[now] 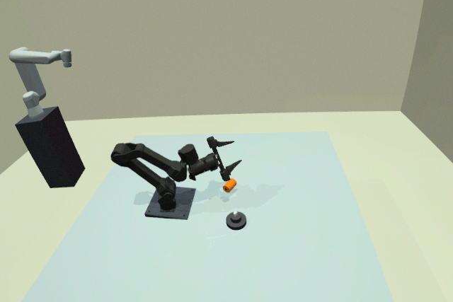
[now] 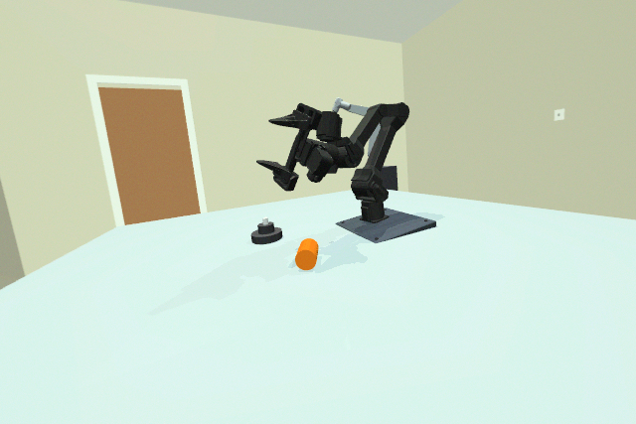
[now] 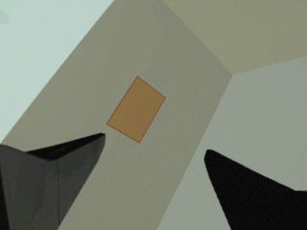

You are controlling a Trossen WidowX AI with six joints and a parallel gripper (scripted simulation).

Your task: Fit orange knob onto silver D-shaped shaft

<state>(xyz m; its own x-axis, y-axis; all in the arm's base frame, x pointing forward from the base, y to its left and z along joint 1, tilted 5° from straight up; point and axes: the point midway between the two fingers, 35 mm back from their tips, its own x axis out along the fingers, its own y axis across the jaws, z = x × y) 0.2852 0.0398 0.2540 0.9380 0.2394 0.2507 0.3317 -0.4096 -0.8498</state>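
Now: gripper tip 4 cm past the orange knob, 6 cm to the right of it and 23 cm above it. Also, from my gripper tip: round pedestal: 4 cm behind, 16 cm to the right, 22 cm below.
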